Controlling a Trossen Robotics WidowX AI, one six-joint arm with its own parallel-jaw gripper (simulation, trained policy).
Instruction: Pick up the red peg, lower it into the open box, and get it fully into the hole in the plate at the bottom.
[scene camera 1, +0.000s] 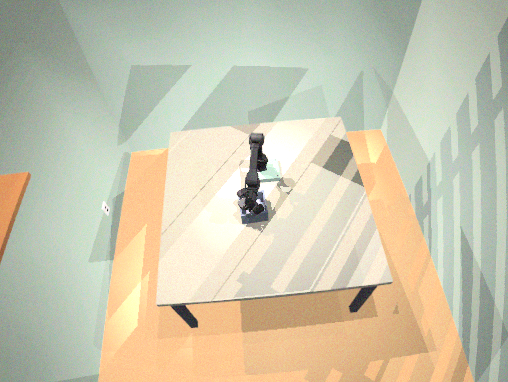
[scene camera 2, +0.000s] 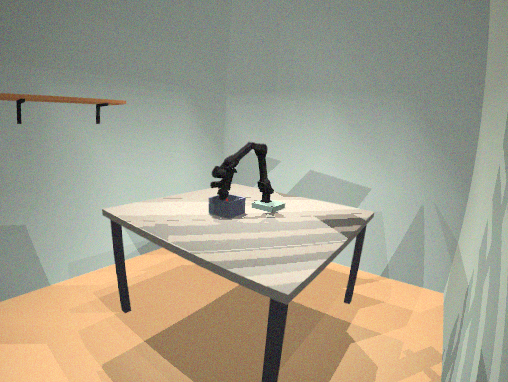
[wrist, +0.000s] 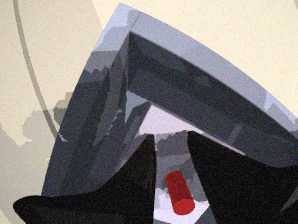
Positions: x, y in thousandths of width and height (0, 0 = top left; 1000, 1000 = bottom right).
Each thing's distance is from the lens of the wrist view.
gripper (wrist: 576, 618): 0.10 m
red peg (wrist: 609, 886): 0.09 m
